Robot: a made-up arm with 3 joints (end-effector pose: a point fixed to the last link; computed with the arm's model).
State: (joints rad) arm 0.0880 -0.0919 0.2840
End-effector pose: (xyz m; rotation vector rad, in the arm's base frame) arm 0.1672 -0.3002 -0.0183 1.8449 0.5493 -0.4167
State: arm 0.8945 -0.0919 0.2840
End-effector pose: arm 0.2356 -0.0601 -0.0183 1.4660 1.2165 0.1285
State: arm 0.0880 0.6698 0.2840
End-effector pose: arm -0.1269 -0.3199 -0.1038 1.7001 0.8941 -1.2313
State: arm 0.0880 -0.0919 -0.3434
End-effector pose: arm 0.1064 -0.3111 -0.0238 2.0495 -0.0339 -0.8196
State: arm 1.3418 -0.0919 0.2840
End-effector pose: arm 0.1872 0.0725 -0.0183 1.1727 1.5282 0.4299
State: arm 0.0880 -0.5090 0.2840
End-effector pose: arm 0.2762 -0.2723 0.1103 1.8347 0.3463 0.0224
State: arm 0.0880 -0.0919 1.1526
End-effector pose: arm 0.2179 -0.2327 -0.0137 1.3644 1.2281 0.1470
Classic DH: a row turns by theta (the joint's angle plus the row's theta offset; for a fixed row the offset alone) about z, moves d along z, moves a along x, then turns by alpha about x. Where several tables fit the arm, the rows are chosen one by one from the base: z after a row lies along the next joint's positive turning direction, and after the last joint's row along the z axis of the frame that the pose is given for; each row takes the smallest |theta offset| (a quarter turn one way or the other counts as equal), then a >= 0, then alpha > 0; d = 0 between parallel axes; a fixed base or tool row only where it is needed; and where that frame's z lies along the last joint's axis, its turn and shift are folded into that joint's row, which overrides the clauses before.
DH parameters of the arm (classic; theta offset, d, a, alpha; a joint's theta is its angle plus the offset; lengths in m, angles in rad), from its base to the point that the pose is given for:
base (fixed): 0.8961 0 -0.1281 0
joint 1: -0.9789 0.2698 -0.01 -1.7801
joint 2: 0 -0.1189 0.1802 1.7801
joint 3: -0.3582 -0.3052 0.0517 1.8985
tool (fixed): -0.6928 0.091 0 0

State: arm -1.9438 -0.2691 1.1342
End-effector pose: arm -0.3434 -0.3561 0.0439 1.7710 -0.5894 -1.2054
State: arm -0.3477 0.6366 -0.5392
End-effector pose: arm -0.2598 -0.2532 -0.0579 1.7006 -0.3904 -2.0204
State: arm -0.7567 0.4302 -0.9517
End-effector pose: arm -0.2576 -0.1889 -0.0545 1.5376 -1.3906 -2.2516
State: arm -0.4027 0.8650 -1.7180
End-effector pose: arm -0.3145 -0.0990 0.0133 0.4970 -1.6196 -2.4917
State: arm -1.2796 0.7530 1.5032
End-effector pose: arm -0.2094 -0.0990 -0.1414 2.5915 0.6990 -0.7635
